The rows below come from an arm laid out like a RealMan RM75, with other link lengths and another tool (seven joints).
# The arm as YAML. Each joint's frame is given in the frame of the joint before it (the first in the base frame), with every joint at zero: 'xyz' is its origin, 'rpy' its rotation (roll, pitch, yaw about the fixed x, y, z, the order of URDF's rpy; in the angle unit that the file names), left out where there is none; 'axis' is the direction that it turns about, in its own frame. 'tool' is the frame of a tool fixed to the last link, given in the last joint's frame.
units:
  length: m
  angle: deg
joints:
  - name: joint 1
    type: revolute
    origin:
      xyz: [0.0, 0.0, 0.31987]
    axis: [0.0, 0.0, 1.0]
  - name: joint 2
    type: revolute
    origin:
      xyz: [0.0, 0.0, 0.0]
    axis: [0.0, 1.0, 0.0]
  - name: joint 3
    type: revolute
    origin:
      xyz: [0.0, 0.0, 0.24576]
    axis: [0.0, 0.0, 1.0]
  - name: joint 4
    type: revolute
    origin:
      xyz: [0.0, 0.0, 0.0]
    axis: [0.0, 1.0, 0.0]
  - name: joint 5
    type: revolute
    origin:
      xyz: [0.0, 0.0, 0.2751]
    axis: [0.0, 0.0, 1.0]
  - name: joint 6
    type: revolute
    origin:
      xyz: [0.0, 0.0, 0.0]
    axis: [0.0, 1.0, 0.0]
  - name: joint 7
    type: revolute
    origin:
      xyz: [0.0, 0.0, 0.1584]
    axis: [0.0, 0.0, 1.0]
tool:
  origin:
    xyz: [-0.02, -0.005, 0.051]
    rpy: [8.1, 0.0, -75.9]
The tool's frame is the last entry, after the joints.
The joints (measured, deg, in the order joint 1, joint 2, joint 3, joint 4, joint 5, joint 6, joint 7), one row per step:
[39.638 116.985 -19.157 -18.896 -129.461 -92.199 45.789]
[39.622 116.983 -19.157 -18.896 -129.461 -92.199 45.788]
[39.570 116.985 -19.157 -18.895 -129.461 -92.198 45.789]
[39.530 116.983 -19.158 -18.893 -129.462 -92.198 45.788]
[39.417 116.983 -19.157 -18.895 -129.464 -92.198 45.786]
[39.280 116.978 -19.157 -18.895 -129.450 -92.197 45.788]
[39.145 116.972 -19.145 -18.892 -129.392 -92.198 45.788]
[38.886 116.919 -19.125 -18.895 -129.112 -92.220 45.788]
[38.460 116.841 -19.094 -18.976 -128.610 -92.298 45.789]
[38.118 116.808 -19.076 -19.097 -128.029 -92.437 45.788]
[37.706 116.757 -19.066 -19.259 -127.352 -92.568 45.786]
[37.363 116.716 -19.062 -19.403 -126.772 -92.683 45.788]
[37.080 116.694 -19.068 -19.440 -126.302 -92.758 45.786]
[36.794 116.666 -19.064 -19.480 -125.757 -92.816 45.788]
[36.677 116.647 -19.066 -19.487 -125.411 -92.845 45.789]
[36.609 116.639 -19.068 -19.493 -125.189 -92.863 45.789]
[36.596 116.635 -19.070 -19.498 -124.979 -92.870 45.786]
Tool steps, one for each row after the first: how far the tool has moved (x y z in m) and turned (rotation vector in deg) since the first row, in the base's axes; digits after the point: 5 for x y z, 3 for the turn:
[0.00012 -0.00006 0.00002 0.002 -0.002 -0.015]
[0.00047 -0.00028 0.00000 0.000 0.000 -0.069]
[0.00075 -0.00045 0.00000 -0.001 -0.002 -0.108]
[0.00153 -0.00091 0.00000 0.001 -0.004 -0.219]
[0.00247 -0.00142 0.00007 0.013 0.001 -0.360]
[0.00331 -0.00182 0.00026 0.062 0.047 -0.510]
[0.00475 -0.00209 0.00137 0.294 0.226 -0.809]
[0.00700 -0.00239 0.00355 0.731 0.533 -1.260]
[0.00825 -0.00240 0.00577 1.184 0.934 -1.585]
[0.00997 -0.00234 0.00849 1.748 1.347 -1.978]
[0.01137 -0.00228 0.01084 2.229 1.697 -2.300]
[0.01247 -0.00248 0.01231 2.563 2.021 -2.592]
[0.01355 -0.00245 0.01405 2.971 2.383 -2.914]
[0.01381 -0.00219 0.01508 3.219 2.617 -3.061]
[0.01392 -0.00201 0.01572 3.376 2.769 -3.147]
[0.01368 -0.00160 0.01628 3.528 2.910 -3.181]

